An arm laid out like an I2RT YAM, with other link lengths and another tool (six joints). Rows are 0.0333 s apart.
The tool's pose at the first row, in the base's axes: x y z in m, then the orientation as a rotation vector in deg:
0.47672, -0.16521, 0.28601, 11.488, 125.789, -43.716
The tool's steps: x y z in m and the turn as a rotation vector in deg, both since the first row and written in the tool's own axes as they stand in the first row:
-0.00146, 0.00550, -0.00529, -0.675, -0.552, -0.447
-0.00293, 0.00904, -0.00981, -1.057, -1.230, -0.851
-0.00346, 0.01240, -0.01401, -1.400, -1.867, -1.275
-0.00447, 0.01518, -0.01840, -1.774, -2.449, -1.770
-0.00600, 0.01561, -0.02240, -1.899, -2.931, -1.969
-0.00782, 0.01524, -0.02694, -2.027, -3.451, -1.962
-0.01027, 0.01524, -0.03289, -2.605, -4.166, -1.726
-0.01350, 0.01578, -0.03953, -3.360, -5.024, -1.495
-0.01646, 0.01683, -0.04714, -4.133, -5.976, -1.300
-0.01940, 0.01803, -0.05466, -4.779, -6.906, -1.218
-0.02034, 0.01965, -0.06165, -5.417, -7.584, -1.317
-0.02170, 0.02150, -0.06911, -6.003, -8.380, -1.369
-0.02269, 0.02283, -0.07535, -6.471, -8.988, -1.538
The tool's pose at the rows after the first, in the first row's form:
0.47641, -0.15755, 0.28725, 10.433, 125.609, -43.182
0.47587, -0.15191, 0.28900, 9.521, 125.196, -42.943
0.47482, -0.14670, 0.28999, 8.628, 124.809, -42.760
0.47377, -0.14180, 0.29169, 7.667, 124.498, -42.582
0.47243, -0.13897, 0.29464, 7.194, 124.128, -42.524
0.47065, -0.13644, 0.29845, 6.927, 123.673, -42.349
0.46854, -0.13273, 0.30327, 6.606, 123.124, -41.543
0.46673, -0.12811, 0.30876, 6.137, 122.491, -40.540
0.46431, -0.12253, 0.31431, 5.585, 121.778, -39.535
0.46199, -0.11689, 0.31973, 4.987, 121.068, -38.734
0.45880, -0.11142, 0.32324, 4.302, 120.634, -38.053
0.45569, -0.10544, 0.32718, 3.650, 120.057, -37.399
0.45291, -0.10064, 0.33047, 3.007, 119.649, -36.946

